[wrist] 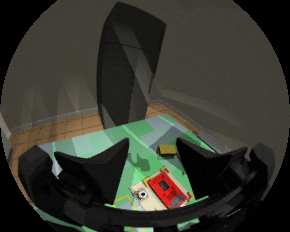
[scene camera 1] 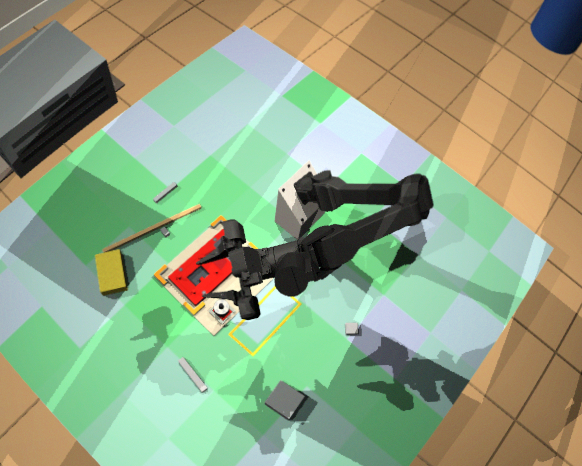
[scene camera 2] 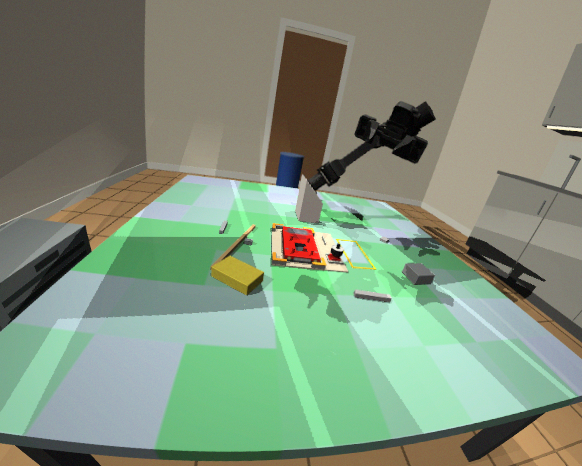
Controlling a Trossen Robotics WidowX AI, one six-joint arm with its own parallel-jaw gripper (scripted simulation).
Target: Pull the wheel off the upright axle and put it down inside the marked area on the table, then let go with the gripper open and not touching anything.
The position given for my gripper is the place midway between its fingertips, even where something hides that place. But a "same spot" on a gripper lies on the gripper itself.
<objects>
my gripper: wrist; scene camera 1 199, 279; scene camera 2
same spot on my gripper: (scene camera 2: 403, 150) = (wrist: 101, 196)
</objects>
